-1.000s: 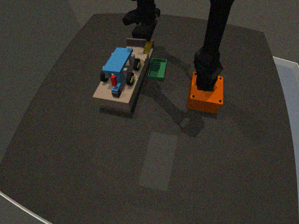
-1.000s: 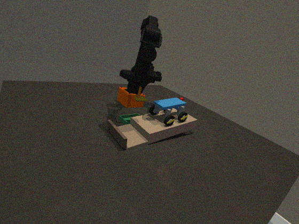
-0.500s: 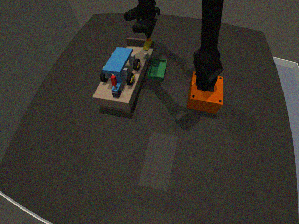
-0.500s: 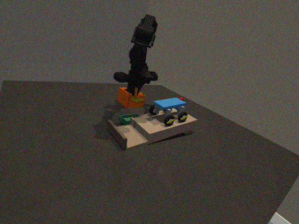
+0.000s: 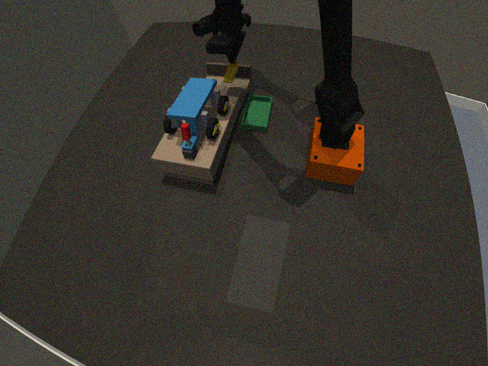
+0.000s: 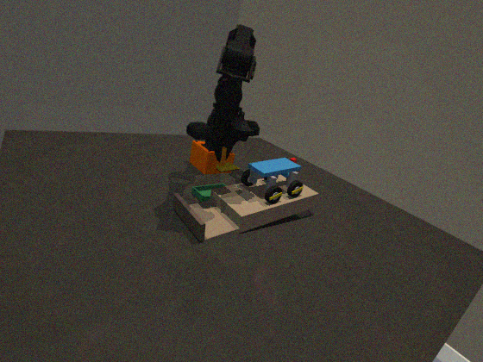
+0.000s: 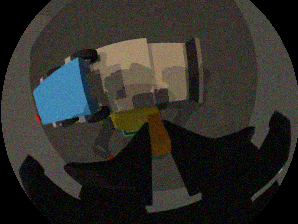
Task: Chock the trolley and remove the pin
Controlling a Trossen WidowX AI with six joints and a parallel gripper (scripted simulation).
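Now: the red-headed stop pin 25 cm to the left of my gripper tip, 5 cm ahead of it and 2 cm below it. The rest, counted from my gripper tip: trolley 15 cm to the left, 7 cm ahead, 4 cm below; then yellow chock 2 cm to the left, 1 cm below; then raised lip 12 cm below, 11 cm to the right, 5 cm ahead.
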